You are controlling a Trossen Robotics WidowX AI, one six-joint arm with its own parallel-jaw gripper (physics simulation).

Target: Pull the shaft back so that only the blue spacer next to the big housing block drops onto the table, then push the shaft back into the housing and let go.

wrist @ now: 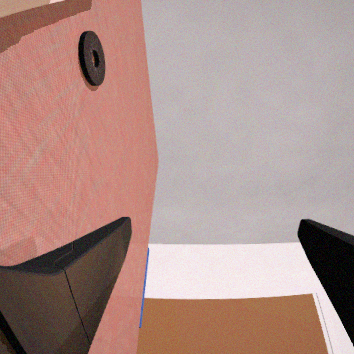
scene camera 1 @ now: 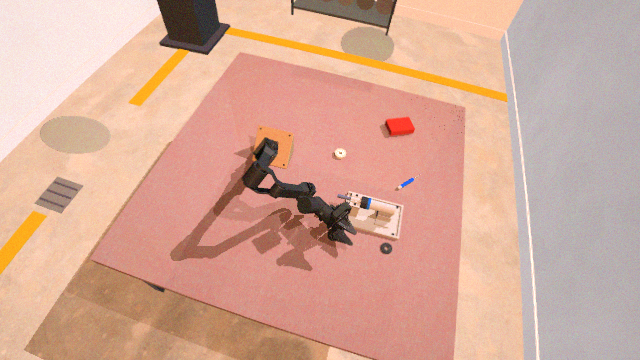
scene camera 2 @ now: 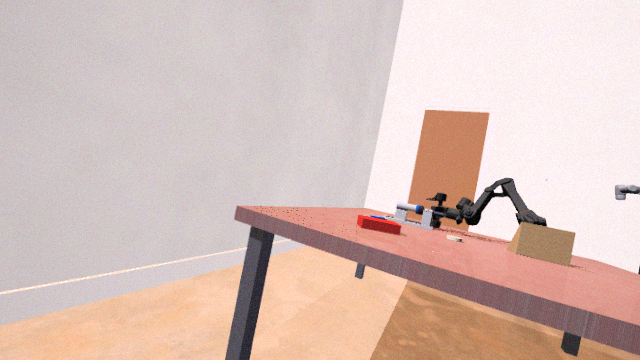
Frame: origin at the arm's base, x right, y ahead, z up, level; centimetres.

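Seen in the pictures: gripper, fingertip midpoint: [wrist: 215, 226] [scene camera 1: 354, 239] [scene camera 2: 424, 207]; arm's base at its link origin: [scene camera 1: 270, 147] [scene camera 2: 541, 242].
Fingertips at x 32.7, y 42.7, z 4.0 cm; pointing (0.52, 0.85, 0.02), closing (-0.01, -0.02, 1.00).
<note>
Pixels of each thing's top centre, then the offset from my fingertips to it. "spot": a spot on its surface instead. Level surfaces: height alone.
- shaft at a spot on its surface: [scene camera 1: 342, 196] spot: dy -7.7, dx -16.4, dz -1.0 cm
- black ring at its top centre: [wrist: 95, 58] [scene camera 1: 386, 248] dy +13.2, dx -4.3, dz -9.2 cm
- white ring at its top centre: [scene camera 2: 454, 236] [scene camera 1: 340, 152] dy -13.6, dx -42.8, dz -8.4 cm
- blue pen-like tool at its top centre: [scene camera 1: 410, 179] dy +18.7, dx -37.5, dz -7.9 cm
- red box at its top centre: [scene camera 2: 378, 219] [scene camera 1: 400, 124] dy +10.4, dx -67.6, dz -6.7 cm
- table at its surface level: dz -9.6 cm
A pale fixture [scene camera 1: 399, 227] stands on the table with upright supports. The shaft [scene camera 1: 342, 196] sticks out of its left support [scene camera 1: 353, 200] [scene camera 2: 426, 218]. A large pale cylinder [scene camera 1: 384, 207] [scene camera 2: 407, 206] lies along the fixture, with a blue band [scene camera 1: 369, 202] [scene camera 2: 419, 209] at its end near a dark part. I cannot tell where one spacer ends and another begins. My gripper [scene camera 1: 354, 238] [scene camera 2: 431, 210] [wrist: 215, 226] is open and empty, beside the fixture's left end. In scene camera 2 it hides the shaft. The shaft does not show in the wrist view.
A black ring [scene camera 1: 382, 248] [wrist: 85, 57] lies off the fixture's near edge. A white ring [scene camera 1: 336, 154] [scene camera 2: 454, 239], a blue pen-like tool [scene camera 1: 407, 183] and a red box [scene camera 1: 400, 126] [scene camera 2: 378, 225] lie on the table [scene camera 1: 300, 280].
</note>
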